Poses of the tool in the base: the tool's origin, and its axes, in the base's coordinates. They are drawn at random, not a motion.
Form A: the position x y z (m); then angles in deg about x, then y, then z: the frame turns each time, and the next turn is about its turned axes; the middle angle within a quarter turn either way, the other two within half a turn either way.
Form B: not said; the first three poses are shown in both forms.
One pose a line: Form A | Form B
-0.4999 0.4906 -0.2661 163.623 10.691 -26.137 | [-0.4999 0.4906 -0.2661], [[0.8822 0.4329 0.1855], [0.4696 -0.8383 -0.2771], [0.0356 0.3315 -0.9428]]
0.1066 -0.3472 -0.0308 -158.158 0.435 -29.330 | [0.1066 -0.3472 -0.0308], [[0.8718 0.4898 0.0076], [0.4522 -0.8106 0.3720], [0.1884 -0.3209 -0.9282]]
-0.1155 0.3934 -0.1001 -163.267 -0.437 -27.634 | [-0.1155 0.3934 -0.1001], [[0.8859 0.4638 -0.0076], [0.4461 -0.8474 0.2879], [0.1271 -0.2585 -0.9576]]
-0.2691 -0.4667 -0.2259 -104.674 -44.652 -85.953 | [-0.2691 -0.4667 -0.2259], [[0.0502 0.7096 -0.7028], [0.3007 0.6603 0.6882], [0.9524 -0.2459 -0.1802]]
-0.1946 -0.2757 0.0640 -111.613 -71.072 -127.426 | [-0.1946 -0.2757 0.0640], [[-0.1971 0.2576 -0.9459], [-0.2419 0.9222 0.3016], [0.9501 0.2883 -0.1195]]
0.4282 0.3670 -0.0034 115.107 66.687 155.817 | [0.4282 0.3670 -0.0034], [[-0.3610 -0.1621 0.9184], [-0.9324 0.0464 -0.3584], [0.0155 -0.9857 -0.1679]]
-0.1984 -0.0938 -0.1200 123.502 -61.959 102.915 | [-0.1984 -0.0938 -0.1200], [[-0.1051 -0.4582 -0.8826], [-0.3735 0.8407 -0.3920], [0.9217 0.2885 -0.2595]]
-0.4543 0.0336 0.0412 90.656 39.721 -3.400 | [-0.4543 0.0336 0.0412], [[0.7678 0.0456 0.6390], [0.6386 0.0265 -0.7691], [-0.0520 0.9986 -0.0088]]
